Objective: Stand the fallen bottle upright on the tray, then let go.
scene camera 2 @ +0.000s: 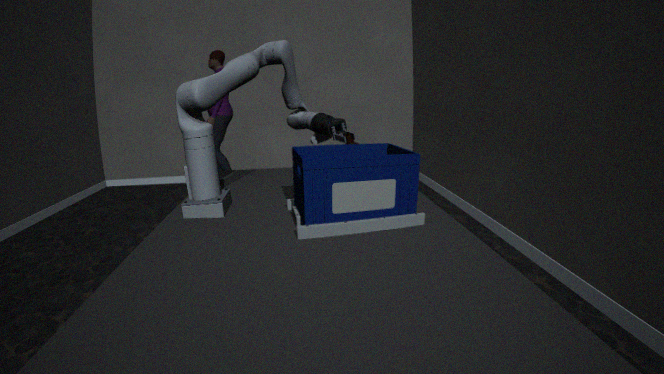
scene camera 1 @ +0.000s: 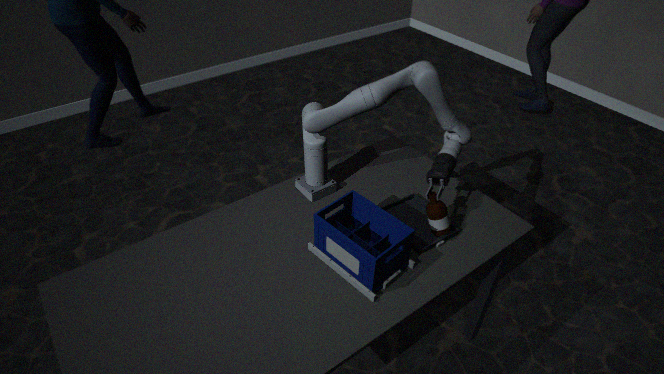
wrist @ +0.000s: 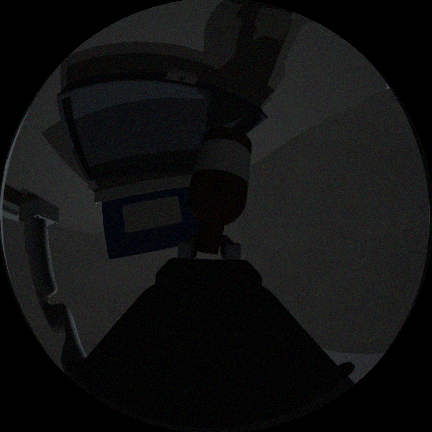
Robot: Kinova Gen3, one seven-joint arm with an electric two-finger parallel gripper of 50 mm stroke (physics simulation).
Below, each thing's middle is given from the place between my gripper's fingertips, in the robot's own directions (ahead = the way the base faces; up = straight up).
My hand is 7 cm above the brown bottle (scene camera 1: pixel 437 214), 2 cm to the right of it and 2 cm short of it. The rest, counted from my hand: pale rail (scene camera 2: pixel 401 221) (37 cm to the right, 16 cm below, 2 cm ahead).
